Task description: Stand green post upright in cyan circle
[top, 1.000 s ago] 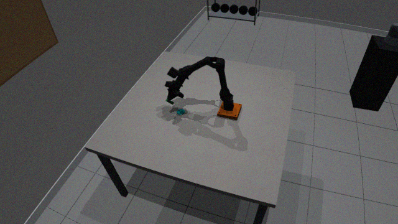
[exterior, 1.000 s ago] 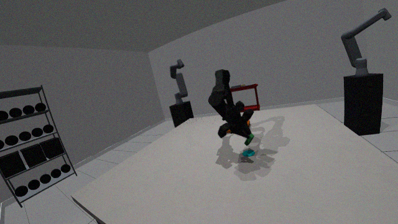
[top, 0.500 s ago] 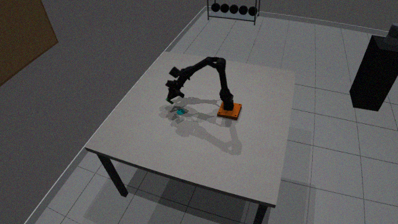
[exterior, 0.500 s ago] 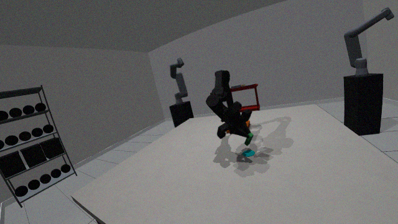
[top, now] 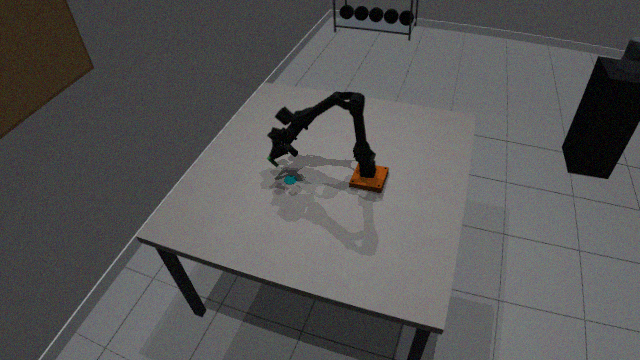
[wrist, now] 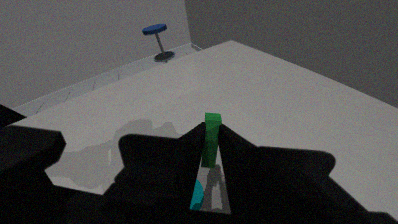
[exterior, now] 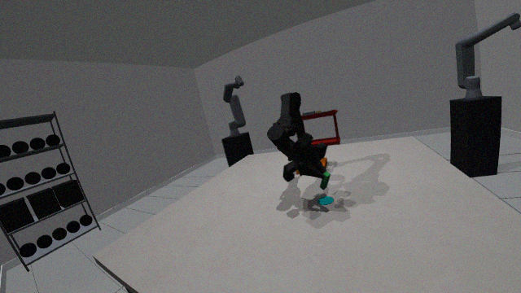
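My gripper tip is 7 cm past the cyan circle, 2 cm to the left of it and 13 cm above it. The rest, counted from my gripper tip: green post: 1 cm behind, 1 cm to the right, 2 cm below.
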